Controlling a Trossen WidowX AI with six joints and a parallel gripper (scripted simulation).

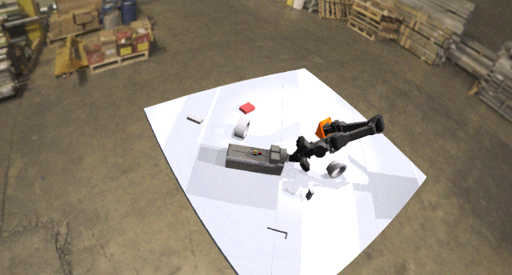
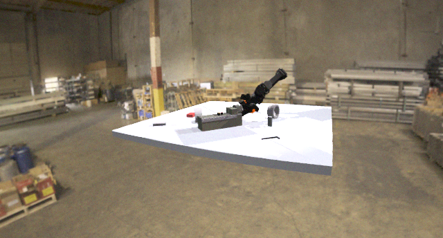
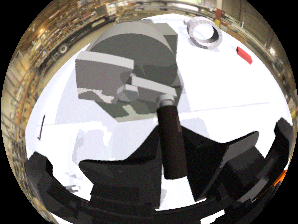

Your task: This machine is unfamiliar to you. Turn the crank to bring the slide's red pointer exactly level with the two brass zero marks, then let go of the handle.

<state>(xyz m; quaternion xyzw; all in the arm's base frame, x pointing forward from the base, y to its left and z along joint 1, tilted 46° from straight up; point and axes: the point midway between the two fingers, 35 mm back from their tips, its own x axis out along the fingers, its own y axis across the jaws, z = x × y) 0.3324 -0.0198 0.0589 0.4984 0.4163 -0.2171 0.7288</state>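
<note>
Right now my gripper tip is 1 cm past the dark crank handle, 1 cm to the right of it and 3 cm below it. Round my gripper tip: hex key: 29 cm ahead, 25 cm to the left, 4 cm below; red pointer: 12 cm ahead, 9 cm to the right, 4 cm above; small clip: 6 cm ahead, 19 cm to the left, 1 cm below.
</note>
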